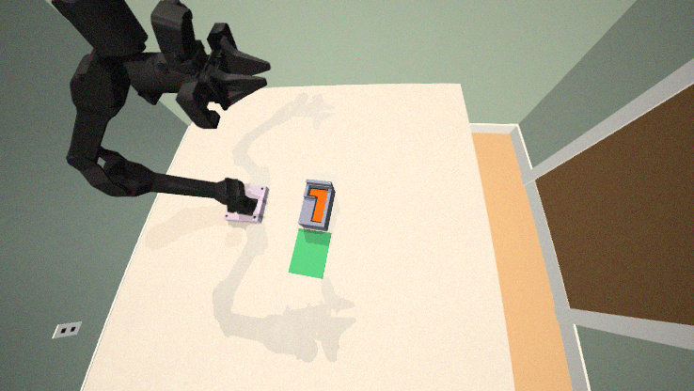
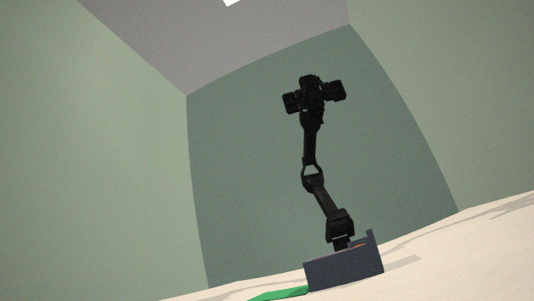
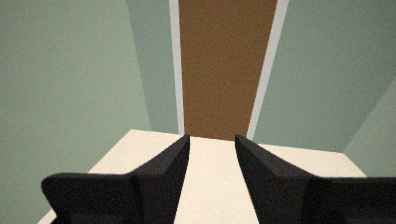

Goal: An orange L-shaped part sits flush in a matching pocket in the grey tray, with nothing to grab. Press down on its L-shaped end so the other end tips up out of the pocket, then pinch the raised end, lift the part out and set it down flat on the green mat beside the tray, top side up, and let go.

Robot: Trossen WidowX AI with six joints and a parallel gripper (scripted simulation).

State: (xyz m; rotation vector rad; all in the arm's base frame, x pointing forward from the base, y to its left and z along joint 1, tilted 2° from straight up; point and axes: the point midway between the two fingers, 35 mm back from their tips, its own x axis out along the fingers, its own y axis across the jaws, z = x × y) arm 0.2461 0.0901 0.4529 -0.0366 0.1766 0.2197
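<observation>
The orange L-shaped part is 6 cm to the right of my gripper tip and 43 cm below it. Round my gripper tip: green mat: 23 cm to the right, 49 cm below.
</observation>
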